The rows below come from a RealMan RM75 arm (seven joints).
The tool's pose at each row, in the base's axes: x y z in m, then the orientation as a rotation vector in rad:
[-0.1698 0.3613 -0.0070 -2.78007 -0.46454 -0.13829]
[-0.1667 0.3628 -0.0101 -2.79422 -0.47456 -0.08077]
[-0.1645 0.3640 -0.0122 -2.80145 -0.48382 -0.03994]
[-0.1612 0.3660 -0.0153 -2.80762 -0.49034 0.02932]
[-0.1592 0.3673 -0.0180 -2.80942 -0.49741 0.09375]
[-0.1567 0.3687 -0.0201 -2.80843 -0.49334 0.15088]
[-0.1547 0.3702 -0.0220 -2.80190 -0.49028 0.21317]
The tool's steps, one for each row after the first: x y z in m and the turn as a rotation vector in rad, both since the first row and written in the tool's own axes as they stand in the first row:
[0.0029 0.0006 0.0035 -0.00643 -0.04255 0.00061]
[0.0050 0.0009 0.0060 -0.00917 -0.07251 -0.00067]
[0.0083 0.0011 0.0097 -0.00804 -0.12116 0.00297]
[0.0102 0.0014 0.0128 -0.00461 -0.16607 0.00532]
[0.0127 0.0016 0.0153 0.00113 -0.20436 0.01424]
[0.0147 0.0014 0.0177 0.01143 -0.24583 0.02262]

